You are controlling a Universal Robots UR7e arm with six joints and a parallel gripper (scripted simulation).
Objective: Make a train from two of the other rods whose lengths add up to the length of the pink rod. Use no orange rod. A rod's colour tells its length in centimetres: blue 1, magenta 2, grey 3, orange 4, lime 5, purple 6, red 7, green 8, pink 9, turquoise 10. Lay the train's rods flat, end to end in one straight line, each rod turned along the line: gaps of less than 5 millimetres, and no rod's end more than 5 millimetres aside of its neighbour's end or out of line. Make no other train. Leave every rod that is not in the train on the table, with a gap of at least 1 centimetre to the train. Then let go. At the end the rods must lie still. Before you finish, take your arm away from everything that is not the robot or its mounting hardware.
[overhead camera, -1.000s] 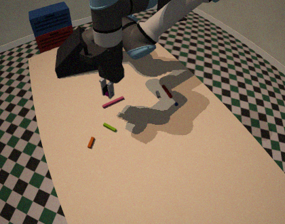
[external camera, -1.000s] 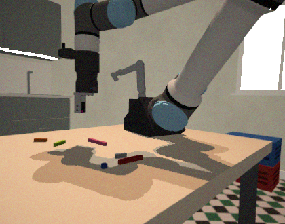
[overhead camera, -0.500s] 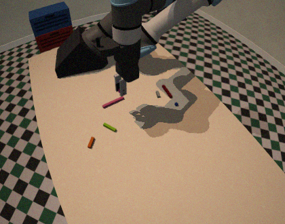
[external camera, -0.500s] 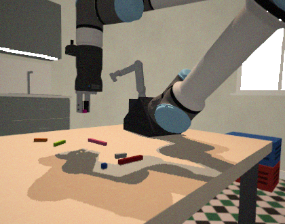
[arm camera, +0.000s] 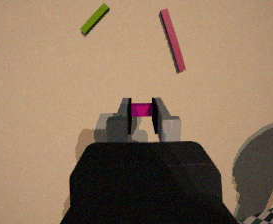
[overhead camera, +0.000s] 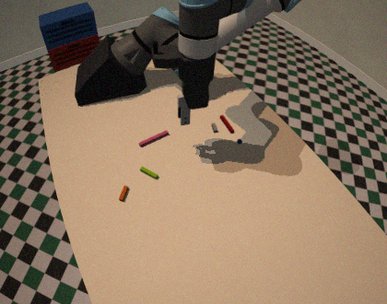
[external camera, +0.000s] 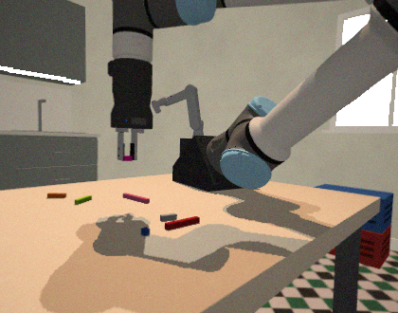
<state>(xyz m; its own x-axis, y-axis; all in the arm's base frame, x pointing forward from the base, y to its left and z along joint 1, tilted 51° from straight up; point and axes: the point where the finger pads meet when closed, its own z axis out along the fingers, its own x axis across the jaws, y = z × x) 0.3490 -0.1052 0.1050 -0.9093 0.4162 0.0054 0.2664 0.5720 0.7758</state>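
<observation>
Now: the grey rod 120 mm below my hand, 110 mm to the left of it and 10 mm behind it. The rest, counted from my hand: magenta rod 10 mm below; lime rod 120 mm to the right, 120 mm below, 30 mm ahead; pink rod 120 mm below, 70 mm behind, 60 mm to the right.
</observation>
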